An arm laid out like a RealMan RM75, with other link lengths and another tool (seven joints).
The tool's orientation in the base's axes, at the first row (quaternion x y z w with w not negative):
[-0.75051, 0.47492, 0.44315, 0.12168]
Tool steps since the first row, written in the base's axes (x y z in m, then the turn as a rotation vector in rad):
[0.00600, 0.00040, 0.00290, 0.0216, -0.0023, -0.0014]
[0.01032, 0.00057, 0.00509, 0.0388, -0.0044, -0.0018]
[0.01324, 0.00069, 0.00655, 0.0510, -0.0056, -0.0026]
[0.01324, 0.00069, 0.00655, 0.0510, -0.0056, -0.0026]
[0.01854, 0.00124, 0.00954, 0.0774, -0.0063, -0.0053]
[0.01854, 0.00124, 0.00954, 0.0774, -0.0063, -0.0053]
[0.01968, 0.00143, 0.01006, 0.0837, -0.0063, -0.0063]
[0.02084, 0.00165, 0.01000, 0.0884, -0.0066, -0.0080]
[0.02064, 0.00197, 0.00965, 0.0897, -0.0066, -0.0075]
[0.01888, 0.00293, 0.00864, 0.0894, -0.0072, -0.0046]
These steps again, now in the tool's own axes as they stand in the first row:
[-0.00157, -0.00444, -0.00473, 0.0059, -0.0169, -0.0125]
[-0.00271, -0.00755, -0.00827, 0.0101, -0.0300, -0.0229]
[-0.00346, -0.00966, -0.01064, 0.0134, -0.0396, -0.0299]
[-0.00346, -0.00966, -0.01064, 0.0134, -0.0396, -0.0299]
[-0.00530, -0.01359, -0.01495, 0.0200, -0.0615, -0.0433]
[-0.00530, -0.01359, -0.01495, 0.0200, -0.0615, -0.0433]
[-0.00565, -0.01450, -0.01576, 0.0218, -0.0669, -0.0462]
[-0.00555, -0.01558, -0.01623, 0.0240, -0.0710, -0.0479]
[-0.00550, -0.01566, -0.01573, 0.0239, -0.0720, -0.0490]
[-0.00557, -0.01496, -0.01360, 0.0219, -0.0707, -0.0508]

